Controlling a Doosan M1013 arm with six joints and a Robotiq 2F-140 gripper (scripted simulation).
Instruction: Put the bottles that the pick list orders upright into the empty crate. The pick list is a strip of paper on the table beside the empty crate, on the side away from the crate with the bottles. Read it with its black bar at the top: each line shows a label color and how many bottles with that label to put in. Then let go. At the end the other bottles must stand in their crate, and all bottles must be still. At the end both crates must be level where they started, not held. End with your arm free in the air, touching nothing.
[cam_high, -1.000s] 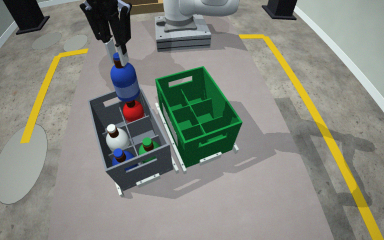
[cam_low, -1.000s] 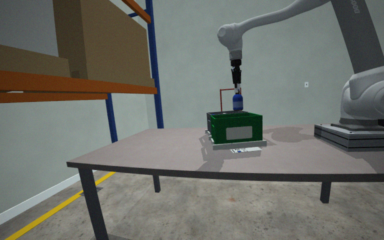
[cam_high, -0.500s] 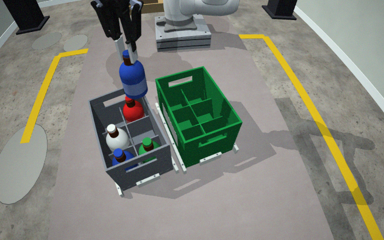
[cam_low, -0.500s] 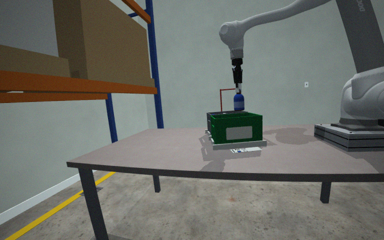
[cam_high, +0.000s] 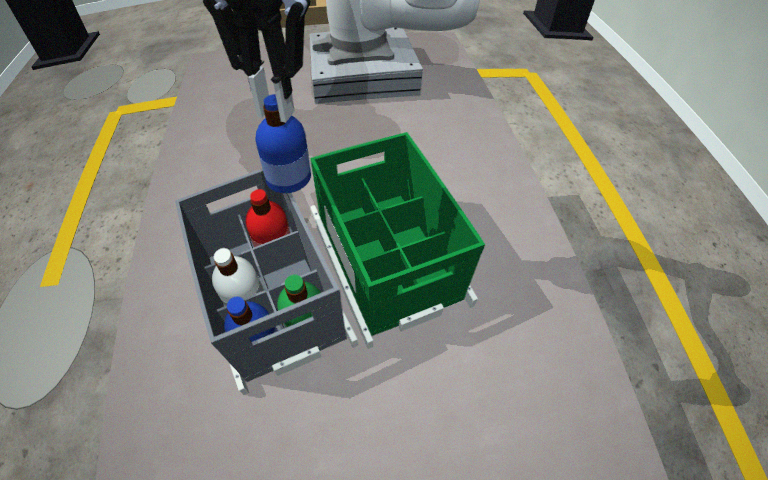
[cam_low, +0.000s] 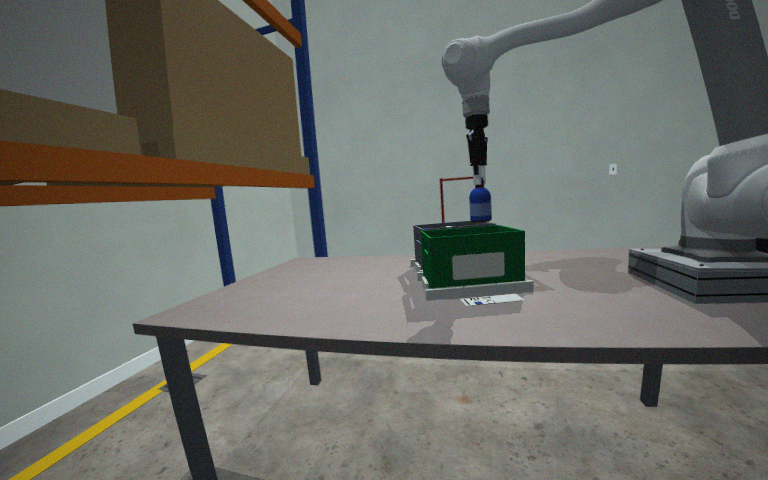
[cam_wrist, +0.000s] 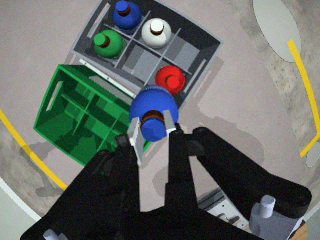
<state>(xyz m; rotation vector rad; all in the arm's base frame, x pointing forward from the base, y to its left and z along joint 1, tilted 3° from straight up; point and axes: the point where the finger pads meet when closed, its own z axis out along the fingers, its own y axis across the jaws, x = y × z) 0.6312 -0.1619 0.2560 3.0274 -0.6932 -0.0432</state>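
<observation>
Right now the green crate is 270 mm below my hand, 160 mm to the left of it and 50 mm ahead of it. From my hand the other things lie so: grey crate: 270 mm below, 110 mm ahead, 70 mm to the right; red-label bottle: 260 mm below, 60 mm to the right; white-label bottle: 260 mm below, 120 mm ahead, 110 mm to the right.
</observation>
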